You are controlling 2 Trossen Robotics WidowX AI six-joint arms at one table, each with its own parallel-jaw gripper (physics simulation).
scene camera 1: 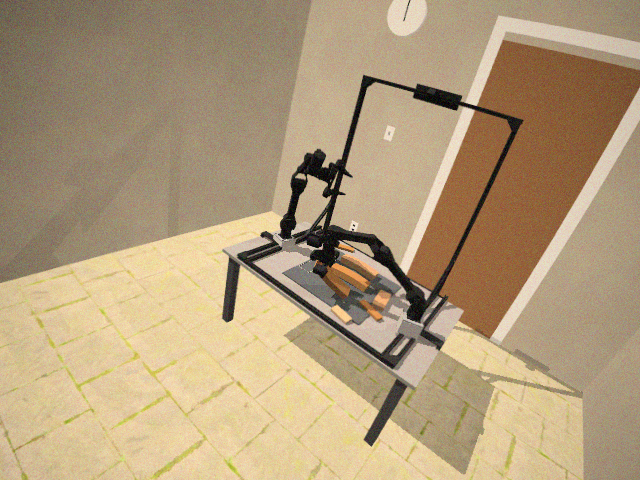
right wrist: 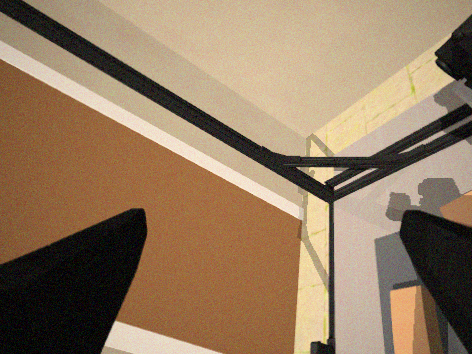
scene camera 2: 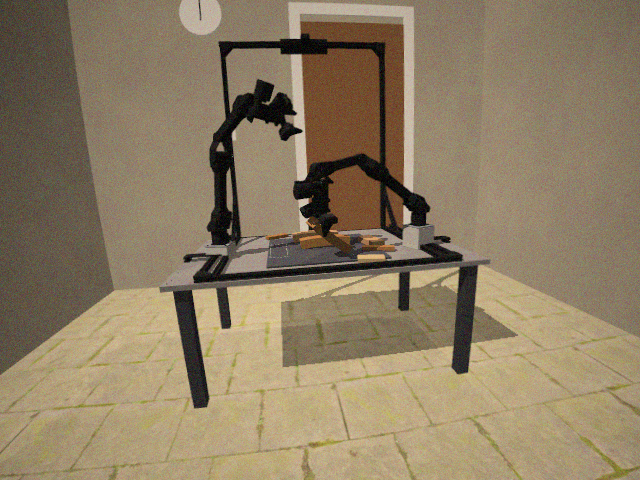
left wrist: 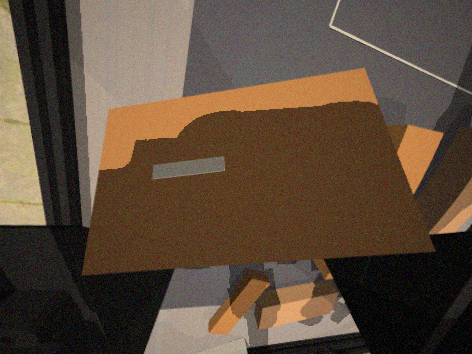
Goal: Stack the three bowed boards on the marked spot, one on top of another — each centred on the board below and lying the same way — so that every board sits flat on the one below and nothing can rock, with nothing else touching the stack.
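Places are measured from the left arm's base along level axes (x left, y down, z back), in metres.
Where they show: left gripper, fingertip midpoint: (scene camera 2: 321, 233); right gripper, fingertip midpoint: (scene camera 1: 349, 186) (right wrist: 272, 221) (scene camera 2: 299, 122); left arm's base, origin of the base link: (scene camera 1: 413, 316) (scene camera 2: 418, 224); right arm's base, origin of the base link: (scene camera 1: 285, 236) (scene camera 2: 220, 243).
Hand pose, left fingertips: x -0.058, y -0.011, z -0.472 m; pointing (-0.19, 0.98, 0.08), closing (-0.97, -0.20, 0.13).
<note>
Things, the pixels of their centre, and the offset from my left fingertips. Level surfaces: height alone.
- orange bowed board, body centre: (left wrist: 255, 235) (scene camera 2: 330, 235) (scene camera 1: 332, 279) dz +0.046, dx -0.007, dy +0.015 m
- dark grey mat, its level: dy +0.105 m
- thin piece, body centre: (scene camera 2: 277, 236) (scene camera 1: 344, 247) dz +0.004, dx -0.543, dy +0.103 m
My left gripper (scene camera 1: 320, 268) (scene camera 2: 324, 223) is shut on one orange bowed board (scene camera 1: 337, 287) (scene camera 2: 332, 237) (left wrist: 252, 182). The board hangs tilted, one end raised above the dark grey mat (scene camera 1: 301, 278) (scene camera 2: 290, 259) (left wrist: 270, 42) and the other end low. It fills most of the left wrist view. Two more bowed boards (scene camera 1: 361, 266) (scene camera 1: 350, 276) lie side by side on the mat just behind it. The white outline of the marked spot (left wrist: 368, 42) (scene camera 2: 282, 248) lies on the mat, away from the held board. My right gripper (scene camera 1: 334, 183) (scene camera 2: 290, 128) (right wrist: 272, 221) is open and empty, raised high over the table's far left end.
Several small wooden blocks (scene camera 1: 342, 313) (scene camera 1: 381, 299) (scene camera 2: 371, 257) (left wrist: 238, 302) lie scattered on the mat's right part and beside it. One thin piece (scene camera 1: 347, 248) (scene camera 2: 277, 235) lies at the back. A black frame (scene camera 1: 356, 119) (scene camera 2: 225, 143) stands around the table.
</note>
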